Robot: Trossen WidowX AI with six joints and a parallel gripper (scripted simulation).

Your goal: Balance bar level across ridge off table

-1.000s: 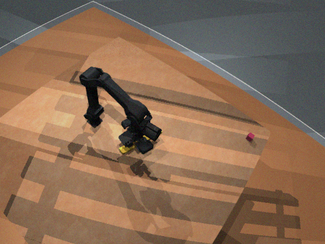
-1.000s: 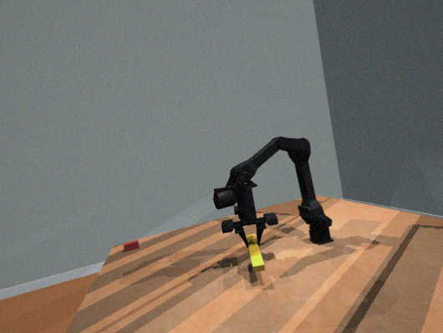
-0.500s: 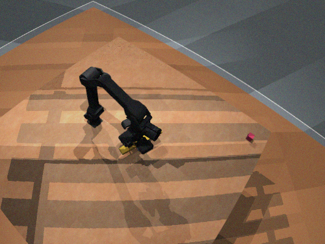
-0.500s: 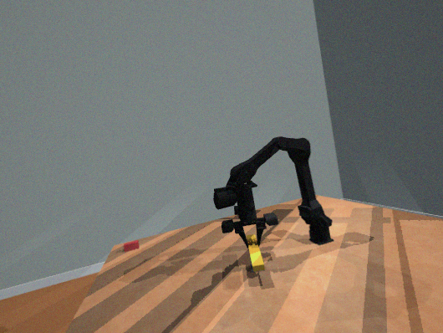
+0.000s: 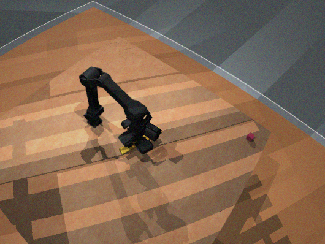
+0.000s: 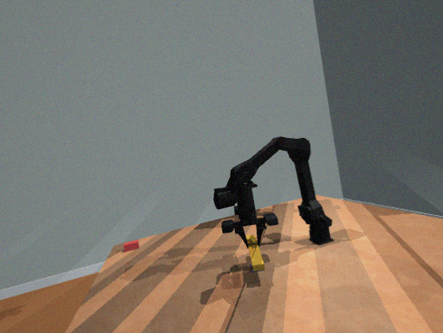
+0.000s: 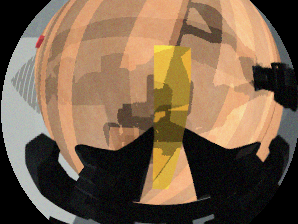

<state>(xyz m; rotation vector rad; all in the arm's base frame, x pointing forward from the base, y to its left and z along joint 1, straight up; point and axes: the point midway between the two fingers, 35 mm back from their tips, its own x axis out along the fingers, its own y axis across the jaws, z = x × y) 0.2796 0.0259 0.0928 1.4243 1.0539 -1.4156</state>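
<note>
Right now my gripper tip is 30 mm to the right of the bar and 10 mm short of it. The rest, counted from my gripper tip: magenta cube: 470 mm to the left, 460 mm ahead, 40 mm below.
</note>
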